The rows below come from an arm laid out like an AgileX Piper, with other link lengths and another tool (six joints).
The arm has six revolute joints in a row. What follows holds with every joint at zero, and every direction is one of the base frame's. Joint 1 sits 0.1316 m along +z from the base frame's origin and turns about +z. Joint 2 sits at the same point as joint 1 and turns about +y. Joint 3 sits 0.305 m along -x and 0.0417 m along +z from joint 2 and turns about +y. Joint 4 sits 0.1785 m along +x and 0.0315 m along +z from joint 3 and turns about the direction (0.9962, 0, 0.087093). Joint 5 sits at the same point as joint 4 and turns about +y. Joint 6 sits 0.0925 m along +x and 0.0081 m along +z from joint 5 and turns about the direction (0.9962, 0, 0.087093). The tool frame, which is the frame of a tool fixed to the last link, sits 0.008 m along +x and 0.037 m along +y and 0.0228 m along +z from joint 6; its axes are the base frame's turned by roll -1.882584, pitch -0.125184 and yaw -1.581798 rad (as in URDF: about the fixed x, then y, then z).
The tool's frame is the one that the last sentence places.
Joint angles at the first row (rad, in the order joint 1, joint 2, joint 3, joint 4, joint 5, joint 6):
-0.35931 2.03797 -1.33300 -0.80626 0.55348 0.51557
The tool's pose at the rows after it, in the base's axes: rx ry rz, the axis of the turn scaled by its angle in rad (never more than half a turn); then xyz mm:
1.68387, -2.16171, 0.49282, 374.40, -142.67, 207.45
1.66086, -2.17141, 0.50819, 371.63, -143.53, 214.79
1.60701, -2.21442, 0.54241, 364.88, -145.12, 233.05
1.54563, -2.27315, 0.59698, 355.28, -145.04, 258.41
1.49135, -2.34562, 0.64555, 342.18, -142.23, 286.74
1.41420, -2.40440, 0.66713, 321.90, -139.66, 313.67
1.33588, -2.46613, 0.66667, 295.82, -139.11, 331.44
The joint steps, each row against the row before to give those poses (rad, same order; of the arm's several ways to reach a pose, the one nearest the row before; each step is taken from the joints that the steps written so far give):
0.00001 -0.00207 0.00001 -0.00933 0.00214 0.01511
-0.00001 -0.01971 -0.00001 -0.00749 0.01793 0.01105
-0.00193 -0.04843 -0.00003 -0.00245 0.03409 0.02562
0.00000 -0.06755 0.00000 -0.00049 0.03632 0.03129
0.00002 -0.07984 0.00001 0.02720 0.03622 0.01219
-0.00193 -0.08880 0.00297 0.02872 0.07142 0.00003
-0.02004 -0.09045 0.03883 0.02399 0.04434 0.00921

